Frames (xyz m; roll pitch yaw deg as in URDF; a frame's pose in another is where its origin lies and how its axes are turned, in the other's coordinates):
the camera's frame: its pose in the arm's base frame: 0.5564 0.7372 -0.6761 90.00 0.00 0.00
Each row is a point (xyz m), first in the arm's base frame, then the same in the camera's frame.
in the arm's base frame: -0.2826 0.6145 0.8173
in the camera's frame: -0.8390 1.4934 0.1227
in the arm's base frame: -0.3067 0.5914 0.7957
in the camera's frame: -0.8631 1.4718 0.1458
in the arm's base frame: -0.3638 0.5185 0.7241
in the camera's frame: -0.9202 1.4002 0.2187
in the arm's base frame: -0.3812 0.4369 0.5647
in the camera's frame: -0.9376 1.2408 0.3003
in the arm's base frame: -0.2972 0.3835 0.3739
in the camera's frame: -0.8536 1.0500 0.3537
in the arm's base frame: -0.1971 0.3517 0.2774
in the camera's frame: -0.7535 0.9535 0.3855
